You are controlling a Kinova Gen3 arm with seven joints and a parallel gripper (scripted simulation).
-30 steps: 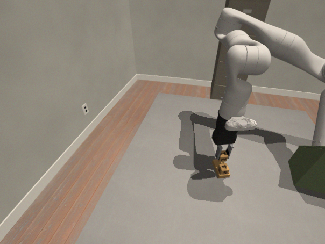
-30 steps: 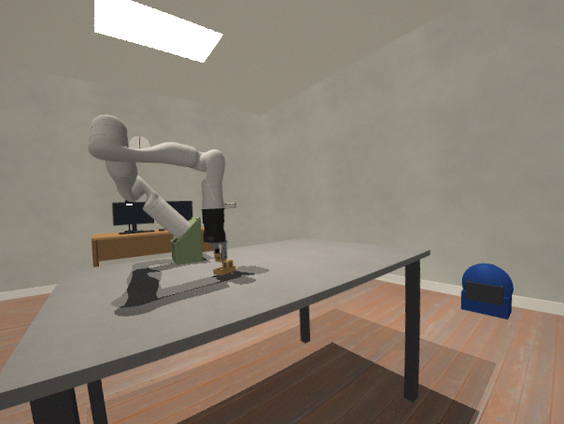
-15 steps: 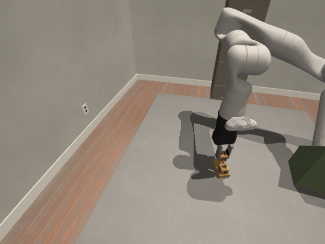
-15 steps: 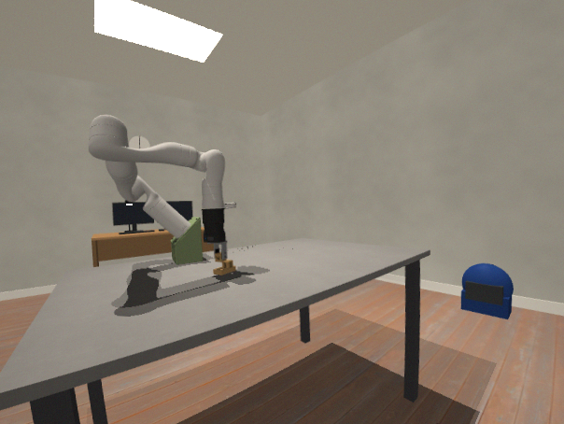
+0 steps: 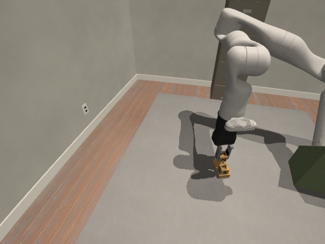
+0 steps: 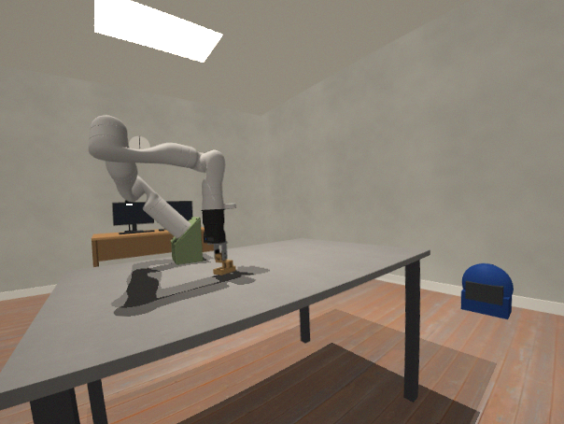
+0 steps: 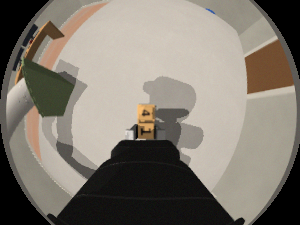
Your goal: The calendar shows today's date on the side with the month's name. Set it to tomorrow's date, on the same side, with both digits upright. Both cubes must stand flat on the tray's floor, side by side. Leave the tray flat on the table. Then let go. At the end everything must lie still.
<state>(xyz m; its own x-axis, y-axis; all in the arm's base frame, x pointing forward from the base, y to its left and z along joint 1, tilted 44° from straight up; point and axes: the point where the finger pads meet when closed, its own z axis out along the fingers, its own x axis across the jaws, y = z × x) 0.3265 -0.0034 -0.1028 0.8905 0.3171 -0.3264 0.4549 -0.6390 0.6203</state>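
Now: the tray 60 mm below my hand, 10 mm to the left of it and 10 mm behind it.
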